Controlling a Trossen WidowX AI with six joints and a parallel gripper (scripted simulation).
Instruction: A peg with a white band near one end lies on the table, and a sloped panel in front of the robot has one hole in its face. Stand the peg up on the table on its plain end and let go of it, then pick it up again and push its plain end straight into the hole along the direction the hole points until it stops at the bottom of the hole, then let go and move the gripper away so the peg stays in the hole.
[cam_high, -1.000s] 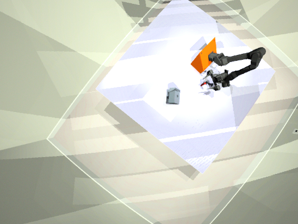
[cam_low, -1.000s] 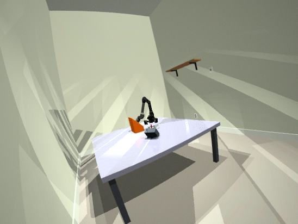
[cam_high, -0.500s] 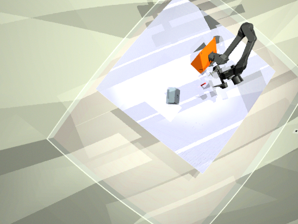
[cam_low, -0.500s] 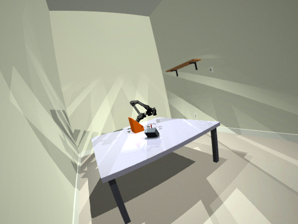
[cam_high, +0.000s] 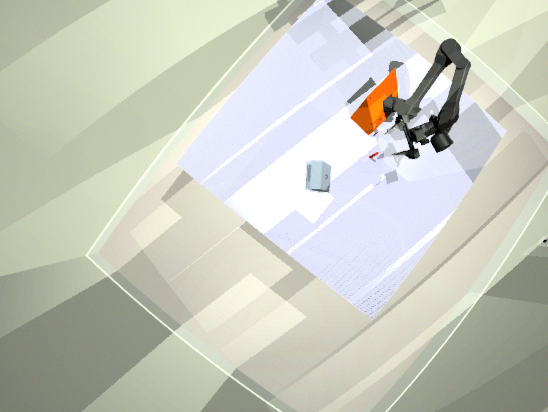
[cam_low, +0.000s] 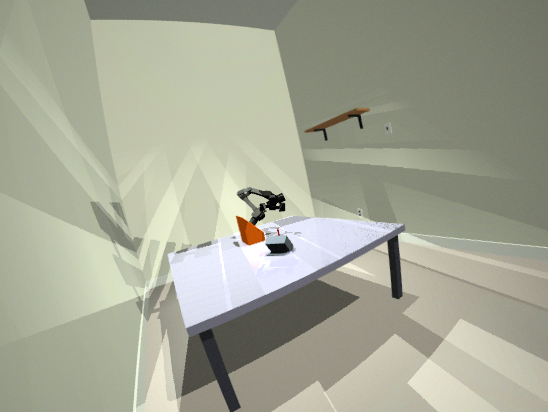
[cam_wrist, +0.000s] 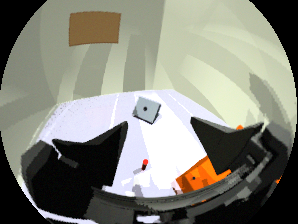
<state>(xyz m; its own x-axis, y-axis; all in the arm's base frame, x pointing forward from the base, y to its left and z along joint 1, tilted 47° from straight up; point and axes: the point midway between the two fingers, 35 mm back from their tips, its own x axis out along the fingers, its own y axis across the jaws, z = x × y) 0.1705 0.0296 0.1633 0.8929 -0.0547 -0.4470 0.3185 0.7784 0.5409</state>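
The red peg lies 10 mm behind my gripper tip, 10 mm to the left of it and 150 mm below it. Round my gripper tip: grey sloped panel (260 mm ahead, 90 mm to the right, 170 mm below).
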